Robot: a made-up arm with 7 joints. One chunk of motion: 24 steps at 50 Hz.
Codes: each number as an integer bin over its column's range. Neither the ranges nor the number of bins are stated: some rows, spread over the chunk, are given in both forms.
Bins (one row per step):
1: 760 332 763 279 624 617 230
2: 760 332 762 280 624 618 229
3: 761 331 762 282 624 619 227
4: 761 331 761 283 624 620 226
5: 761 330 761 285 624 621 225
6: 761 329 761 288 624 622 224
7: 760 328 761 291 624 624 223
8: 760 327 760 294 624 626 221
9: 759 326 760 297 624 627 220
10: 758 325 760 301 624 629 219
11: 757 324 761 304 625 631 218
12: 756 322 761 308 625 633 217
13: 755 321 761 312 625 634 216
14: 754 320 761 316 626 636 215
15: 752 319 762 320 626 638 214
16: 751 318 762 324 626 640 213
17: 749 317 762 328 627 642 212
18: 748 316 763 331 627 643 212
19: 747 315 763 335 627 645 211
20: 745 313 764 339 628 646 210
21: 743 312 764 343 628 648 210
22: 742 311 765 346 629 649 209
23: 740 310 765 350 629 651 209
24: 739 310 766 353 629 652 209
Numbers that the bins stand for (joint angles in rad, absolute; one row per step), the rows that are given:
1: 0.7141 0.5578 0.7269 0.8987 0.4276 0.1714 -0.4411
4: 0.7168 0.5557 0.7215 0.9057 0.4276 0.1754 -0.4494
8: 0.7141 0.5470 0.7188 0.9250 0.4276 0.1834 -0.4599
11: 0.7059 0.5405 0.7215 0.9425 0.4306 0.1901 -0.4661
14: 0.6978 0.5319 0.7215 0.9636 0.4336 0.1967 -0.4724
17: 0.6843 0.5254 0.7242 0.9846 0.4366 0.2047 -0.4786
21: 0.6681 0.5146 0.7296 1.0109 0.4396 0.2127 -0.4828
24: 0.6573 0.5103 0.7349 1.0284 0.4426 0.2180 -0.4848
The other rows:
2: 0.7141 0.5578 0.7242 0.9005 0.4276 0.1728 -0.4432
3: 0.7168 0.5557 0.7242 0.9040 0.4276 0.1741 -0.4474
5: 0.7168 0.5535 0.7215 0.9092 0.4276 0.1768 -0.4515
6: 0.7168 0.5514 0.7215 0.9145 0.4276 0.1781 -0.4536
7: 0.7141 0.5492 0.7215 0.9198 0.4276 0.1808 -0.4557
9: 0.7114 0.5449 0.7188 0.9303 0.4276 0.1847 -0.4619
10: 0.7086 0.5427 0.7188 0.9373 0.4276 0.1874 -0.4640
12: 0.7032 0.5362 0.7215 0.9495 0.4306 0.1927 -0.4682
13: 0.7005 0.5341 0.7215 0.9565 0.4306 0.1941 -0.4703
15: 0.6924 0.5297 0.7242 0.9706 0.4336 0.1994 -0.4744
16: 0.6897 0.5276 0.7242 0.9776 0.4336 0.2021 -0.4765
18: 0.6816 0.5232 0.7269 0.9898 0.4366 0.2060 -0.4786
19: 0.6789 0.5211 0.7269 0.9968 0.4366 0.2087 -0.4807
20: 0.6735 0.5168 0.7296 1.0038 0.4396 0.2100 -0.4828
22: 0.6654 0.5124 0.7323 1.0161 0.4426 0.2140 -0.4848
23: 0.6600 0.5103 0.7323 1.0231 0.4426 0.2167 -0.4848

